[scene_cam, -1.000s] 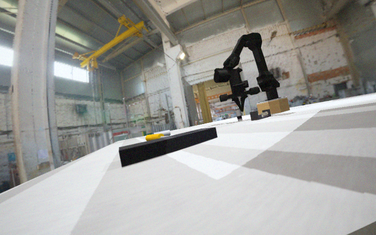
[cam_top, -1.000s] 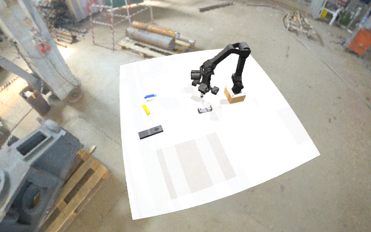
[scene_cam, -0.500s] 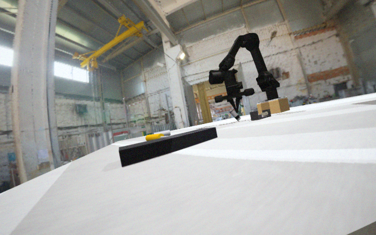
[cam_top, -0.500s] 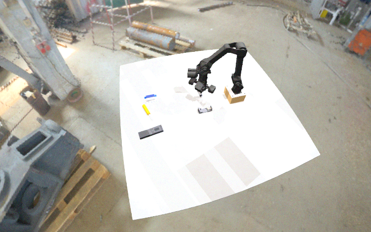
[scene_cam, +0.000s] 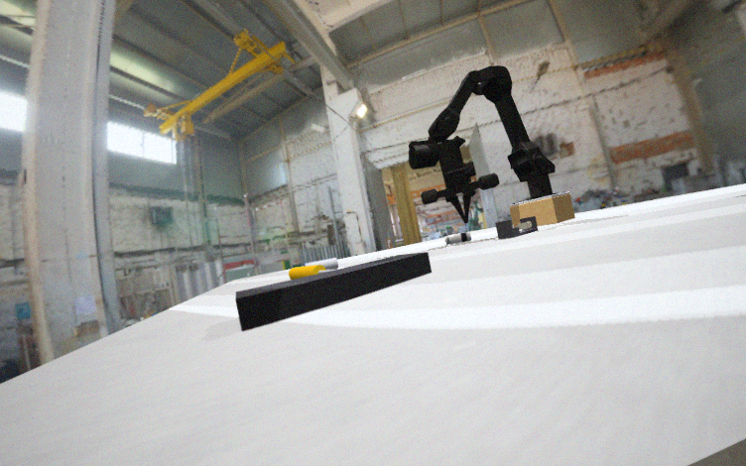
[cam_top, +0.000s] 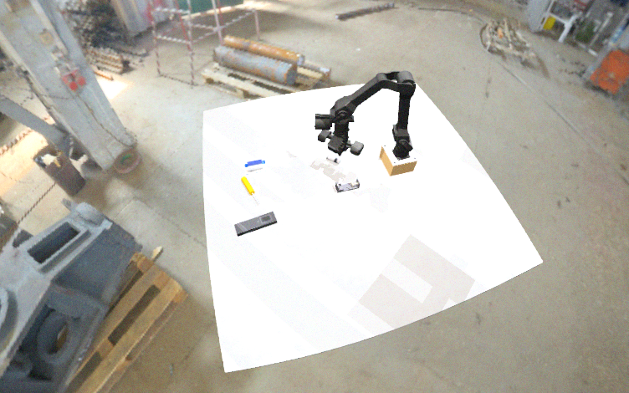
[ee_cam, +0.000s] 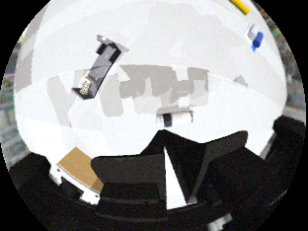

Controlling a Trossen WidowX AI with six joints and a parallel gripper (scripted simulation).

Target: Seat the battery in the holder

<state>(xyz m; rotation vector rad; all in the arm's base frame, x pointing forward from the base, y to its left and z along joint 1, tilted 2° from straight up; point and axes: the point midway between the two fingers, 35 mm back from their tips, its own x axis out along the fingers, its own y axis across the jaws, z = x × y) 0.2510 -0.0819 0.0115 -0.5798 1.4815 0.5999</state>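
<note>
The battery is 3 cm below my gripper tip, 2 cm to the right of it and 2 cm ahead of it. The rest, counted from my gripper tip: white item (36 cm ahead, 8 cm to the right, 3 cm below); then yellow-handled screwdriver (39 cm ahead, 6 cm to the left, 3 cm below); then flat black box (40 cm ahead, 20 cm to the left, 3 cm below).
</note>
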